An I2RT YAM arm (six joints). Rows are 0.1 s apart.
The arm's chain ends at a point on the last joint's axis. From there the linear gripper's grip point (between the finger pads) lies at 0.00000 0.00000 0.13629 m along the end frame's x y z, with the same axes.
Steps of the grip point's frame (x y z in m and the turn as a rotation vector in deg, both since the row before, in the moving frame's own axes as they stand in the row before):
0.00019 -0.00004 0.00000 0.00 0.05 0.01
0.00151 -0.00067 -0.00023 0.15 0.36 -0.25
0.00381 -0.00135 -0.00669 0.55 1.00 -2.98
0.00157 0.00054 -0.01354 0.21 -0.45 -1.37
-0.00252 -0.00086 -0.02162 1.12 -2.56 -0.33
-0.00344 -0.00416 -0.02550 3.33 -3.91 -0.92
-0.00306 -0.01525 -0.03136 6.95 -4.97 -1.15
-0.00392 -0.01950 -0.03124 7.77 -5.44 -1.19
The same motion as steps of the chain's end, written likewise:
0.00007 -0.00004 0.00000 0.00 0.05 0.01
0.00065 -0.00031 -0.00023 0.15 0.36 -0.25
0.00147 0.00002 -0.00666 0.55 1.00 -2.98
0.00265 0.00103 -0.01353 0.21 -0.45 -1.37
0.00357 0.00179 -0.02146 1.12 -2.56 -0.33
0.00591 0.00368 -0.02495 3.33 -3.91 -0.92
0.00888 0.00110 -0.02985 6.95 -4.97 -1.15
0.00915 -0.00124 -0.02938 7.77 -5.44 -1.19

